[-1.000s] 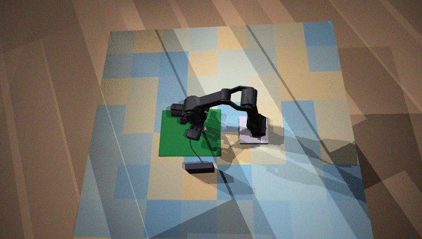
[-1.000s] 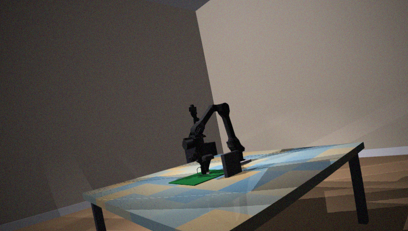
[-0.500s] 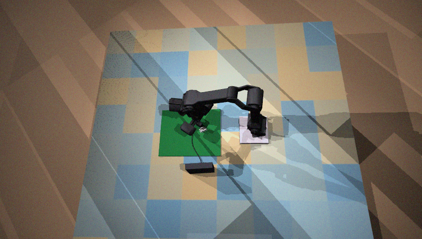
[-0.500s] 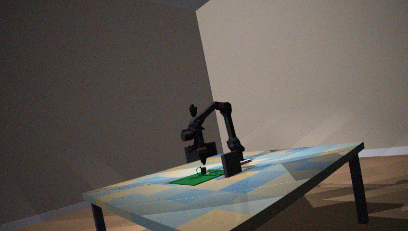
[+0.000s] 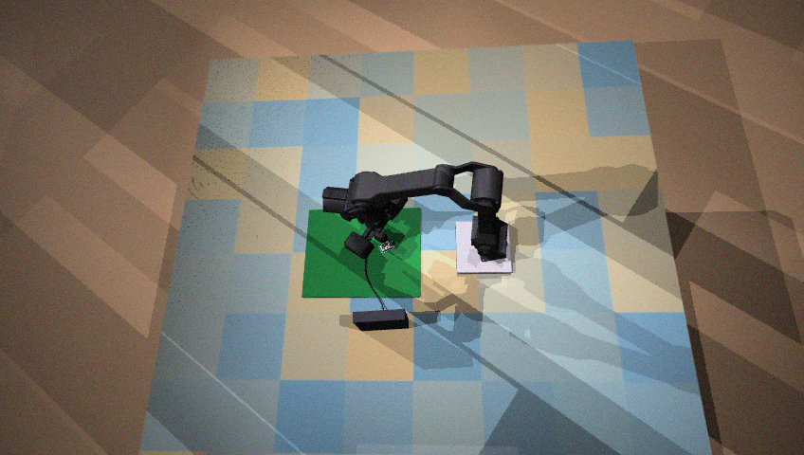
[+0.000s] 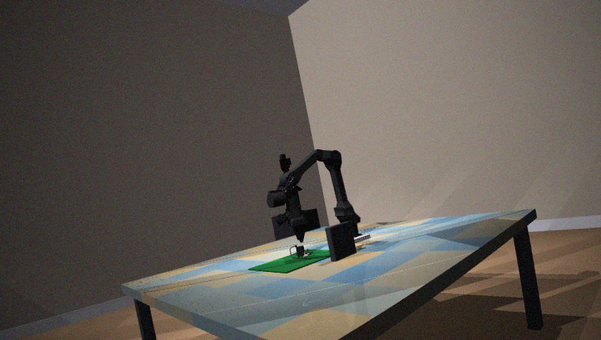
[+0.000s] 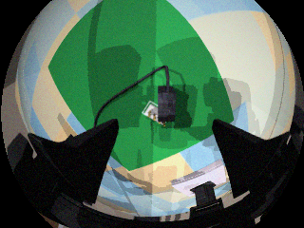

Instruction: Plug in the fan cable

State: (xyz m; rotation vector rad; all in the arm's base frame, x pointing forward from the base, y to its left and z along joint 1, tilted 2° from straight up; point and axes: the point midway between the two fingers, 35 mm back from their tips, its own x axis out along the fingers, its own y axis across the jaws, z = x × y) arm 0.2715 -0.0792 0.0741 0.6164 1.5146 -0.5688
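Now: the dark fan plug 10 mm to the right of my gripper tip and 40 mm below it. Round my gripper tip: black fan block: 30 mm ahead, 210 mm to the left.
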